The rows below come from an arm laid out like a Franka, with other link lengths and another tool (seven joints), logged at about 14 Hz.
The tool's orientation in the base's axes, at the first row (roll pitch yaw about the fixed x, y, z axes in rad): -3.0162, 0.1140, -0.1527
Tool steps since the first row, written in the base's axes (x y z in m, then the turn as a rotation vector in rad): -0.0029, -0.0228, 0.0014, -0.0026, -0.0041, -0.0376; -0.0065, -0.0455, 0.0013, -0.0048, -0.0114, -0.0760; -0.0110, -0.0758, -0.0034, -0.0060, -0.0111, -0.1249; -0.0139, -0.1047, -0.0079, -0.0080, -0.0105, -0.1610; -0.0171, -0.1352, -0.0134, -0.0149, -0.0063, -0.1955; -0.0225, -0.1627, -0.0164, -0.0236, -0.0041, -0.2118
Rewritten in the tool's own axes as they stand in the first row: 0.0004, 0.0226, -0.0043, 0.0023, 0.0091, 0.0367; 0.0003, 0.0454, -0.0071, 0.0057, 0.0214, 0.0738; 0.0010, 0.0764, -0.0063, 0.0100, 0.0274, 0.1221; 0.0031, 0.1057, -0.0057, 0.0120, 0.0316, 0.1580; 0.0052, 0.1368, -0.0042, 0.0086, 0.0329, 0.1932; 0.0044, 0.1649, -0.0047, 0.0015, 0.0342, 0.2104
